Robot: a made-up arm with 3 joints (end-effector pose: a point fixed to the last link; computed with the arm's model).
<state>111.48 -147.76 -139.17</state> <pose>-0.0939 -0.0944 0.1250 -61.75 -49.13 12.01</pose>
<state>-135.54 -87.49 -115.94</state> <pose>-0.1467 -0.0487 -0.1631 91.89 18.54 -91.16</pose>
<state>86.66 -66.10 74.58</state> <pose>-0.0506 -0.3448 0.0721 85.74 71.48 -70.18</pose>
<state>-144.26 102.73 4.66</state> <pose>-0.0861 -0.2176 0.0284 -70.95 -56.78 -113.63</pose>
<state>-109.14 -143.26 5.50</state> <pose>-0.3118 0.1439 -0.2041 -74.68 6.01 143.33</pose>
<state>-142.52 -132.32 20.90</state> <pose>-0.2997 0.0479 -0.2632 -55.51 19.33 131.80</pose>
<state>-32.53 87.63 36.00</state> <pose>-0.0226 0.0178 -0.1345 -87.85 21.43 -87.94</pose>
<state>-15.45 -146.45 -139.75</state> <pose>-0.0953 0.1273 0.0568 -170.05 35.36 38.74</pose>
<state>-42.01 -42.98 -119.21</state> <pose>-0.1412 0.2226 0.0338 -12.00 56.24 129.97</pose>
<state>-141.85 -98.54 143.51</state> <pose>-0.1557 0.1341 -0.0869 16.30 -83.01 -11.12</pose>
